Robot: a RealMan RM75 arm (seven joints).
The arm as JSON. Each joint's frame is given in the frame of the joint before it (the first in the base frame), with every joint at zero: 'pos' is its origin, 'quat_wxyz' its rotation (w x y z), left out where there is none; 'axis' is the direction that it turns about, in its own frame. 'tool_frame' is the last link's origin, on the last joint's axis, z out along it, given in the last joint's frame.
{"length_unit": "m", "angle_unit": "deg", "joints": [
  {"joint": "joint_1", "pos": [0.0, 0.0, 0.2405], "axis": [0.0, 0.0, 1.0]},
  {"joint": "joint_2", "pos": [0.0, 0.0, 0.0], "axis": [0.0, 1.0, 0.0]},
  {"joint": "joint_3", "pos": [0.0, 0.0, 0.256], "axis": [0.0, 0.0, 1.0]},
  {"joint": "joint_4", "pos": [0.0, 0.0, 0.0], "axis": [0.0, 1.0, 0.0]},
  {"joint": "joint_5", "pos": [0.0, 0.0, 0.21], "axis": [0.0, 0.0, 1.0]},
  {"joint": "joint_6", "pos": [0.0, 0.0, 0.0], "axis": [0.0, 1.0, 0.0]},
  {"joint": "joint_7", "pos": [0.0, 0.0, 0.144], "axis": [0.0, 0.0, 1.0]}
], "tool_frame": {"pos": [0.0, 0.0, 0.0]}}
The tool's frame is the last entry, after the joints.
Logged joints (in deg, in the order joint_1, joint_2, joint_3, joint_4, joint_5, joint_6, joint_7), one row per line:
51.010, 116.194, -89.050, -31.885, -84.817, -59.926, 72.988
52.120, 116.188, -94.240, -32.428, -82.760, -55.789, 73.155
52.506, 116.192, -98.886, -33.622, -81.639, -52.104, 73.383
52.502, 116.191, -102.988, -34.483, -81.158, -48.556, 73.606
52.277, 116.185, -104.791, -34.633, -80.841, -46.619, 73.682
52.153, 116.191, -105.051, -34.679, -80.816, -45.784, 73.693
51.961, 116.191, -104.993, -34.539, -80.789, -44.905, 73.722
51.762, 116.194, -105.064, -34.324, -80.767, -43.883, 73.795
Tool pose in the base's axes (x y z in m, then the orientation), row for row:
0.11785, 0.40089, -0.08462, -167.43, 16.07, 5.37
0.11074, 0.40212, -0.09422, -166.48, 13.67, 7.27
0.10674, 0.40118, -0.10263, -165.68, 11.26, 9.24
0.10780, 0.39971, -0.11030, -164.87, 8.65, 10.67
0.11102, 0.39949, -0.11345, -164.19, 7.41, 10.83
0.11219, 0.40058, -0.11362, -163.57, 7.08, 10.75
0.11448, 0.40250, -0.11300, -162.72, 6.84, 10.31
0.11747, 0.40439, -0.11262, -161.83, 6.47, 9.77
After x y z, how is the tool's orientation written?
As angles about the fixed x, y, z axes (roll, pitch, yaw), in degrees.
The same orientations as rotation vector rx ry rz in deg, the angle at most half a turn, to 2 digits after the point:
-166.47, -5.21, 24.34
-165.93, -8.18, 21.12
-165.34, -11.30, 17.96
-164.58, -13.70, 14.47
-163.90, -14.05, 12.76
-163.28, -13.89, 12.31
-162.47, -13.17, 11.93
-161.61, -12.34, 11.33

